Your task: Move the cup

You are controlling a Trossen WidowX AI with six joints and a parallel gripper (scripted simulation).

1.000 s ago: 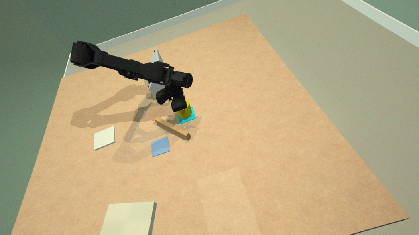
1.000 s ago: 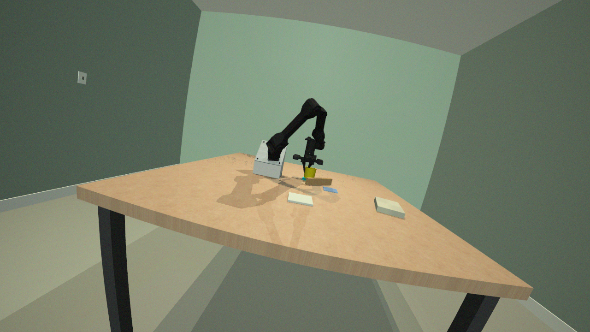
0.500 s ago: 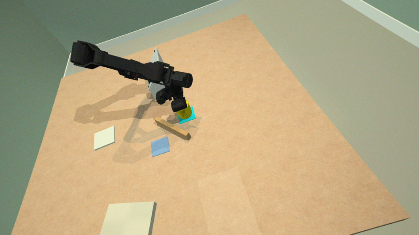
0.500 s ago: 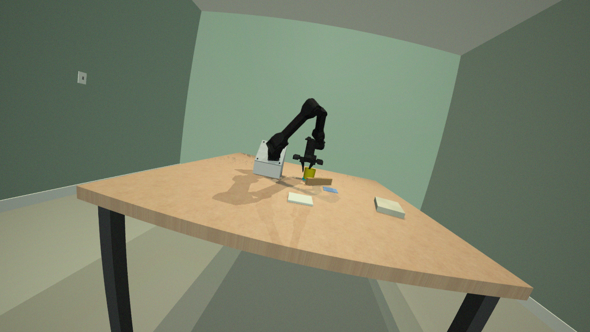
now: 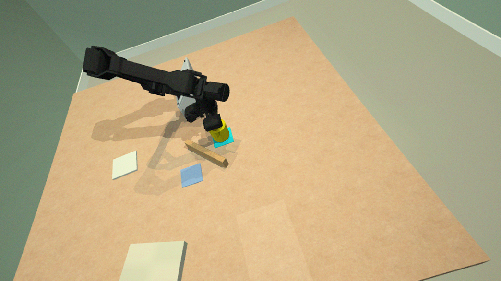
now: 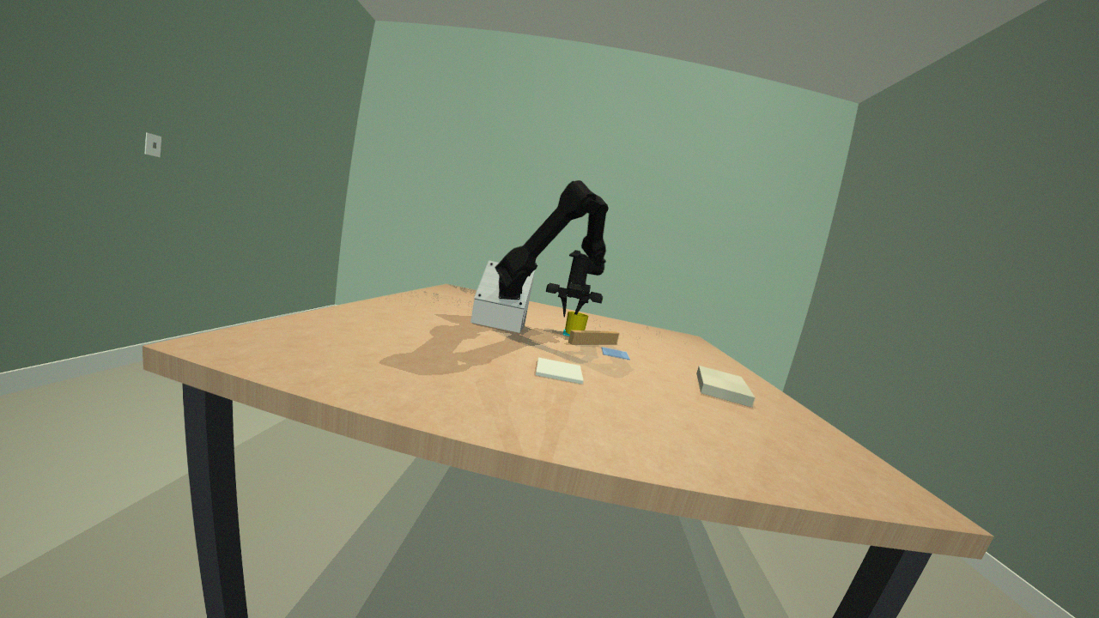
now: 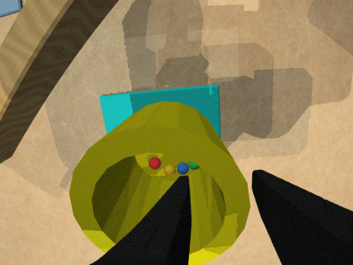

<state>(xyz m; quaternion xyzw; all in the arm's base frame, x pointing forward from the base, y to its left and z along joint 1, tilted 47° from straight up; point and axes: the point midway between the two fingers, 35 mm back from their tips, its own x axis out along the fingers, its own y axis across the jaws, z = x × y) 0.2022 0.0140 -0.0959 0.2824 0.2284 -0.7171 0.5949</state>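
The yellow cup lies 2 cm below my gripper tip and 2 cm ahead of it. The rest, counted from my gripper tip: red marble 4 cm below, 4 cm ahead; then wooden bar 8 cm to the right, 8 cm ahead, 4 cm below; then cyan pad 6 cm below, 3 cm ahead.
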